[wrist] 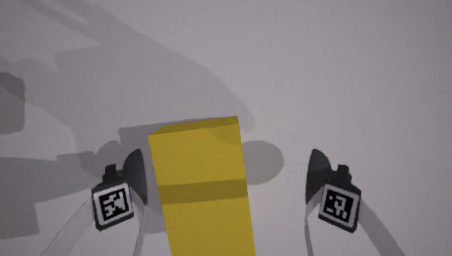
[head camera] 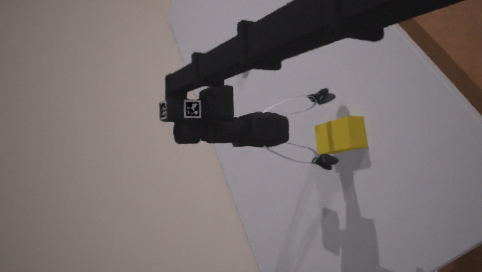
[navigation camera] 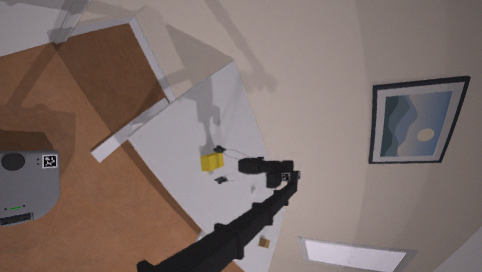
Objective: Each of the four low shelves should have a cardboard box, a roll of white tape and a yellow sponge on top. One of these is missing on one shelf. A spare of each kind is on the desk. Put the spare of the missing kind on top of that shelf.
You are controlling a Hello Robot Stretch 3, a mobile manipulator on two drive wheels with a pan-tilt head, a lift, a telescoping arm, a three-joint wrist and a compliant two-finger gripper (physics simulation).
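Pixels of known places: gripper, between the fingertips: (wrist: pixel 226 167) (head camera: pixel 334 128) (navigation camera: pixel 214 164); robot's base, origin of its link: (navigation camera: pixel 14 160).
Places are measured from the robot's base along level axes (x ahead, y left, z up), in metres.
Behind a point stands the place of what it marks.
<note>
A yellow sponge (head camera: pixel 342 135) {x -0.007, y -0.600, z 0.765 m} (navigation camera: pixel 212 162) {x -0.009, y -0.603, z 0.765 m} (wrist: pixel 200 165) {x -0.005, y -0.655, z 0.765 m} sits on the white desk (head camera: pixel 425 210) {x 0.127, y -0.452, z 0.720 m} (navigation camera: pixel 165 130) {x 0.116, y -0.401, z 0.720 m} (wrist: pixel 380 75) {x -0.150, y -0.720, z 0.720 m}. My gripper (head camera: pixel 325 128) {x -0.022, y -0.646, z 0.743 m} (navigation camera: pixel 220 164) {x -0.022, y -0.646, z 0.743 m} (wrist: pixel 226 167) {x -0.022, y -0.646, z 0.743 m} is open, pointing down over the desk, with its fingers apart on either side of the sponge's line. In the wrist view the sponge shows between the fingers, nearer the left one, with a gap to each; its lower end runs out of the picture. A small whitish roll of tape (navigation camera: pixel 253 188) {x -0.217, y -1.042, z 0.734 m} and a small cardboard box (navigation camera: pixel 264 243) {x -0.650, y -1.145, z 0.764 m} lie on the desk in the navigation view. The arm hides the tape in the head view.
My arm (head camera: pixel 310 35) {x -0.086, y -0.291, z 1.094 m} (navigation camera: pixel 220 235) {x -0.084, y -0.233, z 1.078 m} reaches over the desk. The robot's base (navigation camera: pixel 35 185) {x -0.105, y -0.073, z 0.160 m} stands on the brown floor (navigation camera: pixel 95 200) {x -0.263, y -0.374, z 0.000 m}. A beige wall (head camera: pixel 100 175) {x 0.088, y -1.263, z 1.126 m} (navigation camera: pixel 320 100) {x 0.305, y -1.090, z 1.160 m} runs along the desk's far edge, with a framed picture (navigation camera: pixel 400 120) {x 0.167, y -1.170, z 1.598 m} on it.
</note>
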